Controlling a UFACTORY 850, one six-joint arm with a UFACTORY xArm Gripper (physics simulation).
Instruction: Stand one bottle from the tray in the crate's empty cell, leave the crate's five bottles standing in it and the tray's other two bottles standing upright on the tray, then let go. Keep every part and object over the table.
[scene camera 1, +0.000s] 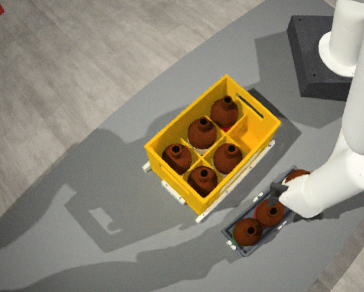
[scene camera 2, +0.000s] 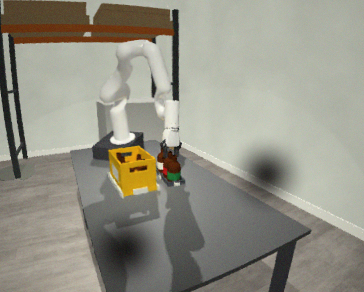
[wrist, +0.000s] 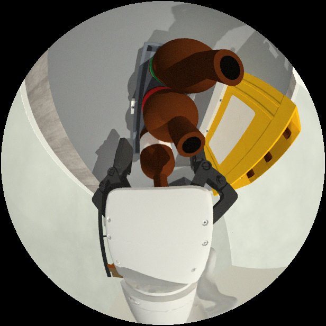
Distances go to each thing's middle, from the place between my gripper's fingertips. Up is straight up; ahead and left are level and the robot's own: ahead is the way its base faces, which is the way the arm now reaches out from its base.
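White-labelled bottle (wrist: 157, 161): 9 cm behind my hand and 4 cm below it. Green-labelled bottle (wrist: 186, 65): 4 cm to the right of my hand, 9 cm ahead of it, 4 cm below it.
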